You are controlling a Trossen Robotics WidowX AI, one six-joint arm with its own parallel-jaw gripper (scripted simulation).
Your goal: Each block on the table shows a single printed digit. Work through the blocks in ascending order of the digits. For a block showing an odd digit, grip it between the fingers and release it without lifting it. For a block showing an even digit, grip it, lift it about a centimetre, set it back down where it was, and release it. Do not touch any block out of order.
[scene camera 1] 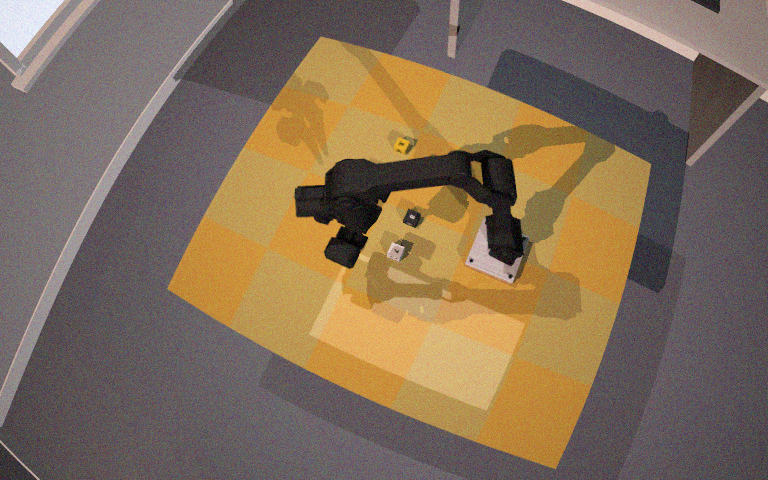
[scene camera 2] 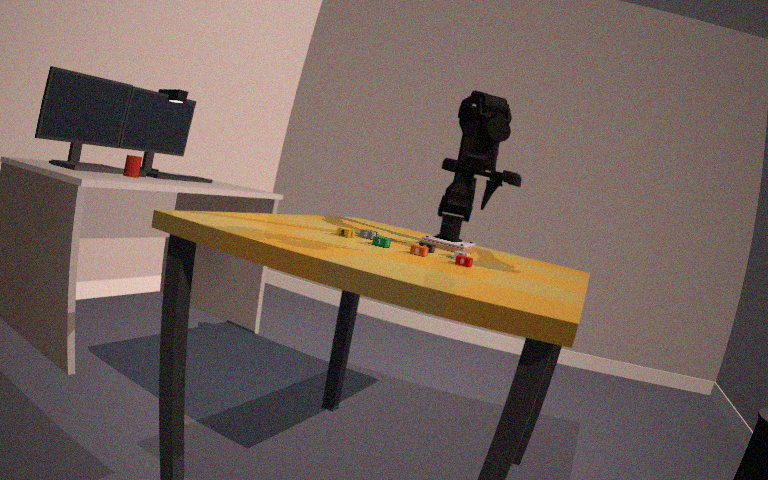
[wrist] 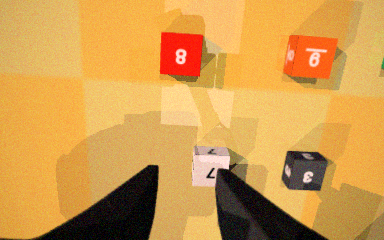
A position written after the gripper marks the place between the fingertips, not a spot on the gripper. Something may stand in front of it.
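Note:
The gripper (scene camera 2: 476,208) in view. Also the gripper (scene camera 1: 362,234); scene camera 1 does not show a red block, hidden by the gripper. Gripper (wrist: 187,176), white block (wrist: 206,160), red block (wrist: 181,53) visible.

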